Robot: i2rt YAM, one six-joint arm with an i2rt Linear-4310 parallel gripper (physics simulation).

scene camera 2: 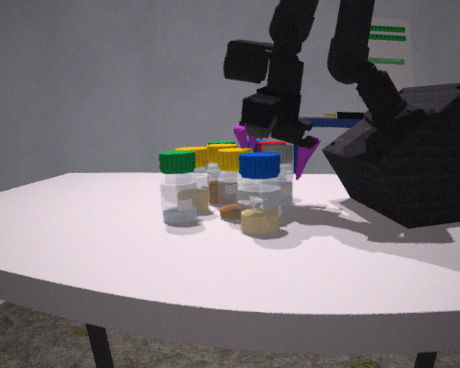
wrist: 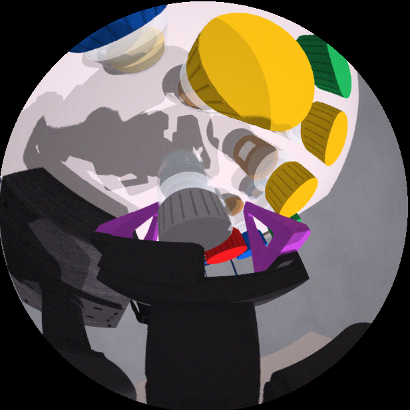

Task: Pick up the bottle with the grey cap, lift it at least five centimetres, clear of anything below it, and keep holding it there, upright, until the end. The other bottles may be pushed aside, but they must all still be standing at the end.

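Frame: origin at the arm's base, x ahead, y left, z up, level; millimetres.
Where they show: arm's base at its link origin: (scene camera 2: 393, 117).
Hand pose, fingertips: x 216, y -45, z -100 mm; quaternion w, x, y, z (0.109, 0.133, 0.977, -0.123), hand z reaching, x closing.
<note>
Things, the pixels of their centre, and the offset from my fingertips. "spot": a spot on its surface instead. Level surfaces: height alone.
- bottle with the grey cap, surface spot: (scene camera 2: 285, 152) spot: 28 mm back, 45 mm left, 38 mm up
- table at its surface level: 57 mm down
- front blue-capped bottle at the middle of its body: (scene camera 2: 260, 193) 6 mm back, 181 mm left, 5 mm down
- red-capped bottle at a spot on its surface: (scene camera 2: 271, 143) spot: 6 mm ahead, 35 mm right, 47 mm up
The bottle with the grey cap (scene camera 2: 285, 152) (wrist: 195, 217) is clear-sided and stands upright on the table (scene camera 2: 125, 260), partly hidden behind the front blue-capped bottle (scene camera 2: 259, 166) in the scene view. My gripper (scene camera 2: 275, 162) (wrist: 202, 205) is open, with its purple fingers lowered to about cap height. In the wrist view the grey cap lies between the fingers, nearer the left one. A red-capped bottle (scene camera 2: 271, 143) (wrist: 227, 247) stands close beside it and also shows between the fingers, as does a small blue cap (wrist: 252, 243) near the right finger. Contact cannot be told.
Yellow-capped bottles (scene camera 2: 235, 159) (wrist: 250, 70) and green-capped bottles (scene camera 2: 177, 162) (wrist: 327, 65) stand upright in a cluster on the left in the scene view. The front blue cap also shows at the wrist view's top left (wrist: 120, 25). The black arm base (scene camera 2: 405, 165) is at the right.
</note>
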